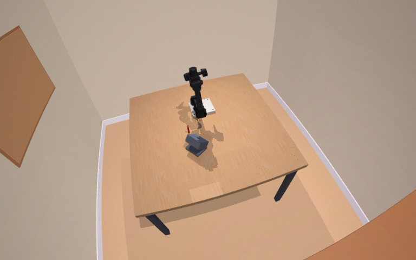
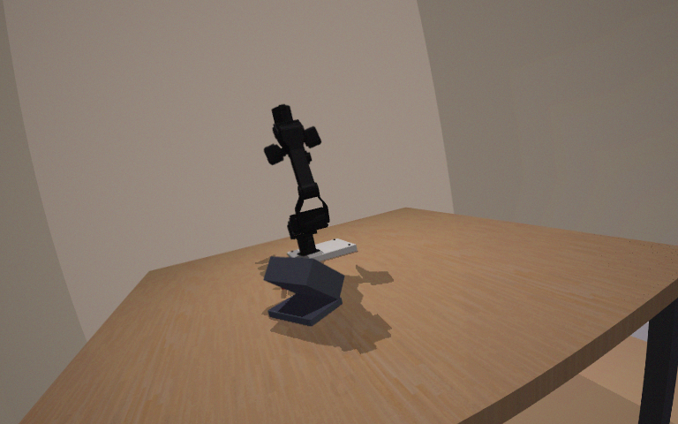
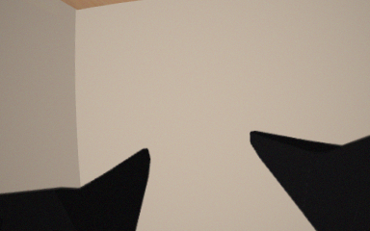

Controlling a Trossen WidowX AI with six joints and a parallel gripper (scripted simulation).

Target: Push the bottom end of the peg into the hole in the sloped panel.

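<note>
The red peg lies 32 cm below my gripper tip, 29 cm ahead of it and 21 cm to the right of it. From my gripper tip the other things lie so: sloped panel: 46 cm ahead, 30 cm below, 20 cm to the right.
</note>
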